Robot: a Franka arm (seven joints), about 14 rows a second.
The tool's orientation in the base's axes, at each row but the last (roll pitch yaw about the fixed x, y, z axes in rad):
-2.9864, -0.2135, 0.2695
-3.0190, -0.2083, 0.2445
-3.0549, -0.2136, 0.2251
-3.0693, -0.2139, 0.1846
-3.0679, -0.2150, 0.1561
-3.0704, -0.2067, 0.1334
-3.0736, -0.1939, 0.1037
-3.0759, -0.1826, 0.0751
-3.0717, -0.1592, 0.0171
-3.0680, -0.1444, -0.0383
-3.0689, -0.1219, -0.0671
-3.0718, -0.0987, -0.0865
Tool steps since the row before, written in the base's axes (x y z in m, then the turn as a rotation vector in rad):
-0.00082, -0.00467, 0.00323, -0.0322, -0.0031, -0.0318
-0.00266, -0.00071, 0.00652, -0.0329, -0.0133, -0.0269
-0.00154, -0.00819, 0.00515, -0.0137, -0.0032, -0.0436
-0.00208, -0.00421, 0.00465, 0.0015, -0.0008, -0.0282
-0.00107, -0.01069, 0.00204, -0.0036, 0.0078, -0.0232
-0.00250, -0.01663, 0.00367, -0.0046, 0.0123, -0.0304
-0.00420, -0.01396, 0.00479, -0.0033, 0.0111, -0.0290
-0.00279, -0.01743, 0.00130, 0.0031, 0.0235, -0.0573
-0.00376, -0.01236, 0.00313, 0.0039, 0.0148, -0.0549
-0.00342, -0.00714, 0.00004, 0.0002, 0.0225, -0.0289
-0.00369, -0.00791, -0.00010, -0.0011, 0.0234, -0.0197
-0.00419, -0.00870, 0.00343, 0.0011, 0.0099, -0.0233
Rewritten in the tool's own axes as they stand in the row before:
-0.00130, 0.00368, -0.00421, -0.0379, -0.0018, 0.0249
-0.00134, -0.00081, -0.00690, -0.0399, 0.0072, 0.0183
-0.00216, 0.00711, -0.00638, -0.0230, 0.0035, 0.0395
-0.00177, 0.00338, -0.00540, -0.0047, 0.0031, 0.0277
-0.00222, 0.01018, -0.00333, -0.0072, -0.0066, 0.0227
-0.00384, 0.01578, -0.00569, -0.0091, -0.0107, 0.0300
-0.00459, 0.01303, -0.00668, -0.0077, -0.0095, 0.0288
-0.00379, 0.01700, -0.00314, -0.0056, -0.0194, 0.0586
-0.00342, 0.01200, -0.00457, -0.0046, -0.0109, 0.0558
-0.00311, 0.00721, -0.00102, -0.0048, -0.0203, 0.0301
-0.00314, 0.00810, -0.00087, -0.0050, -0.0218, 0.0209
-0.00307, 0.00875, -0.00437, -0.0021, -0.0083, 0.0238

